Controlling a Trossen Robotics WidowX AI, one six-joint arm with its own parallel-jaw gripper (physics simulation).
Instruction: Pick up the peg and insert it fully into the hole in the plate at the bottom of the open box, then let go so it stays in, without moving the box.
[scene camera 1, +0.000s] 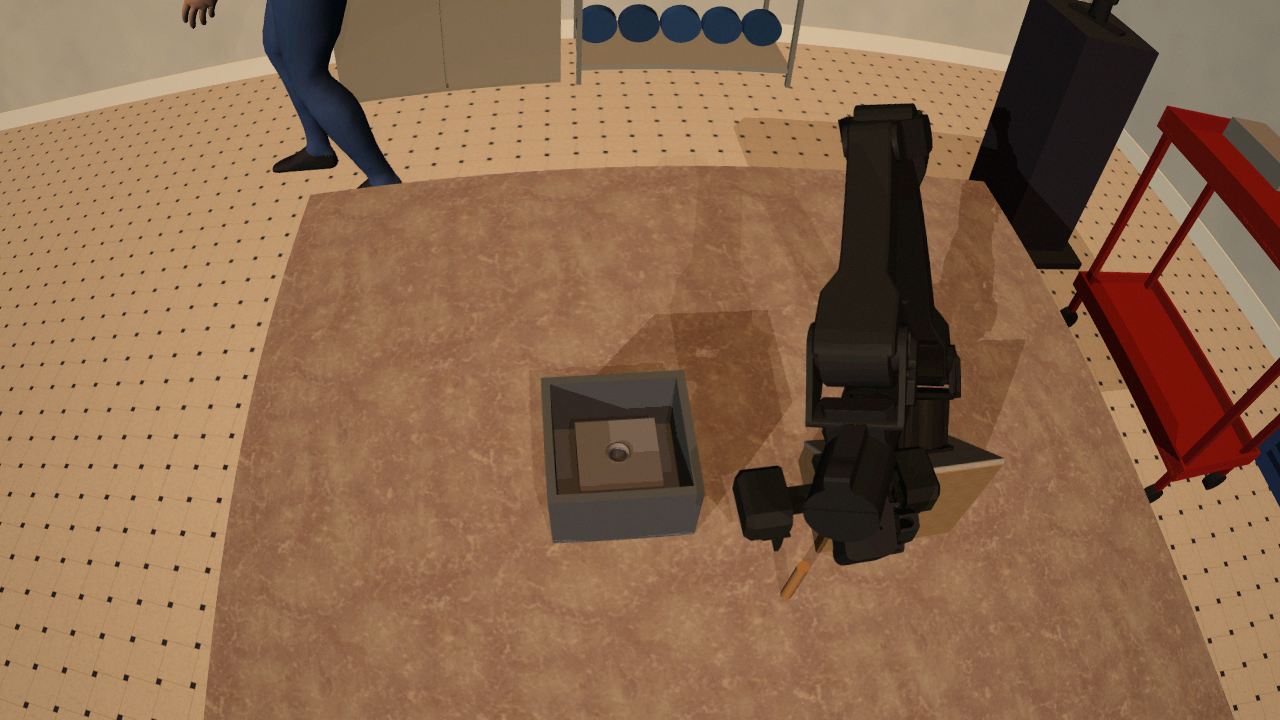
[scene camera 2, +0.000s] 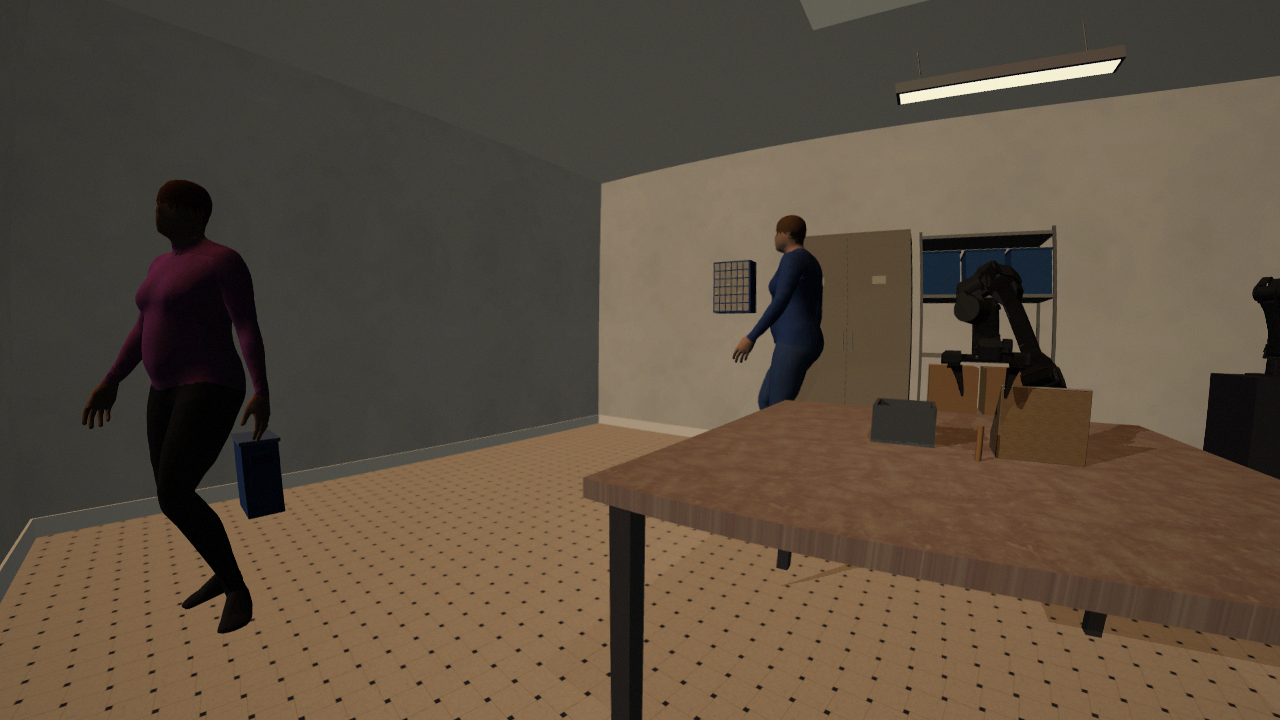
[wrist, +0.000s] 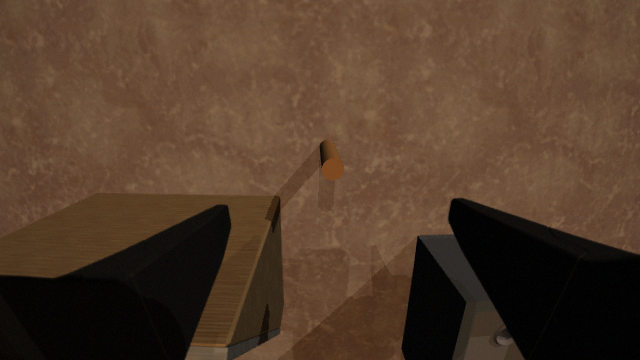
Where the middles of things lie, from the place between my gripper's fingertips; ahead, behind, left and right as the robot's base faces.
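Scene:
Orange-brown peg (wrist: 332, 167): 10 cm below my hand; going by their middles, nearest to my hand of the things named here. Plate (scene camera 1: 618, 455), from my hand: 11 cm below, 17 cm ahead, 17 cm to the right. Grey box (scene camera 1: 673, 510), from my hand: 10 cm below, 17 cm ahead, 17 cm to the right.

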